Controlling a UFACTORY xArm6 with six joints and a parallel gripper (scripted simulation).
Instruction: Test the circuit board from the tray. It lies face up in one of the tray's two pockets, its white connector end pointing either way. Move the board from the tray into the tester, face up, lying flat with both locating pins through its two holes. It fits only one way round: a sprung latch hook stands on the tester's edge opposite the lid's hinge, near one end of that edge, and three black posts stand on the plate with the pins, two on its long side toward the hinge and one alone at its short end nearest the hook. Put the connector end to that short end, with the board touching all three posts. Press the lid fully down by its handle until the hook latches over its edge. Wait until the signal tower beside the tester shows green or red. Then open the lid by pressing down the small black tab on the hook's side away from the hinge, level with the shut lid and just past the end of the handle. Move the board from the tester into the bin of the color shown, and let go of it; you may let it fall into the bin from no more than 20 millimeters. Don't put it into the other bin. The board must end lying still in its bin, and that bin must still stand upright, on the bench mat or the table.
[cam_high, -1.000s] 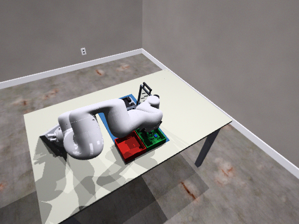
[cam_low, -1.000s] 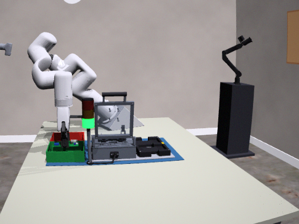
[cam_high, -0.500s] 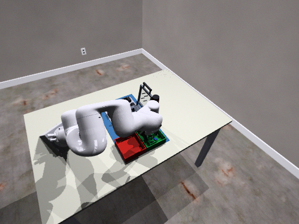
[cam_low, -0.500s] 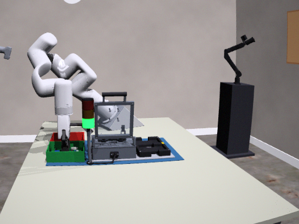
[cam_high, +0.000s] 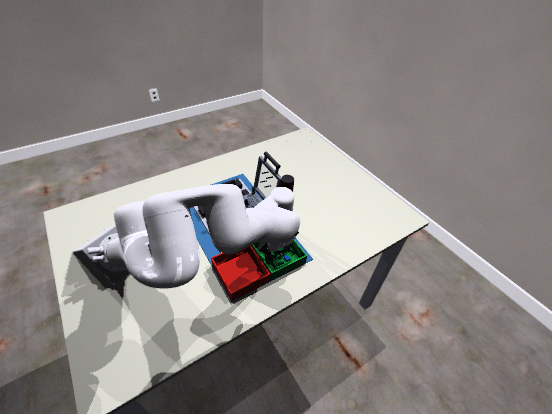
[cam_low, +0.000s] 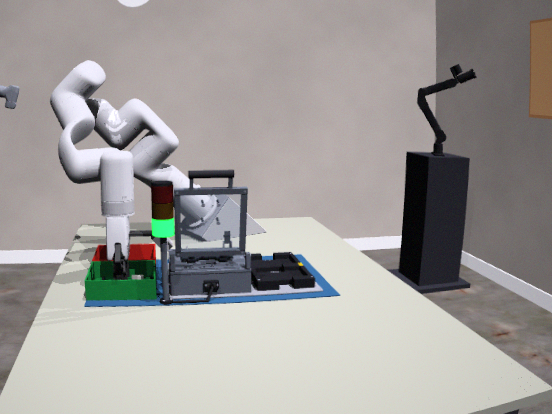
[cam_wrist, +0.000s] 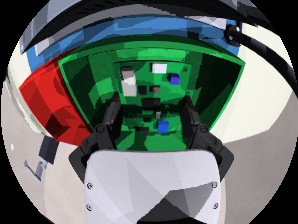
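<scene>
Now: the green bin 1 cm below my hand. Also, from my hand: green circuit board 1 cm below; red bin 15 cm behind, 1 cm below; tester plate 21 cm to the left, 4 cm behind, 4 cm above.
</scene>
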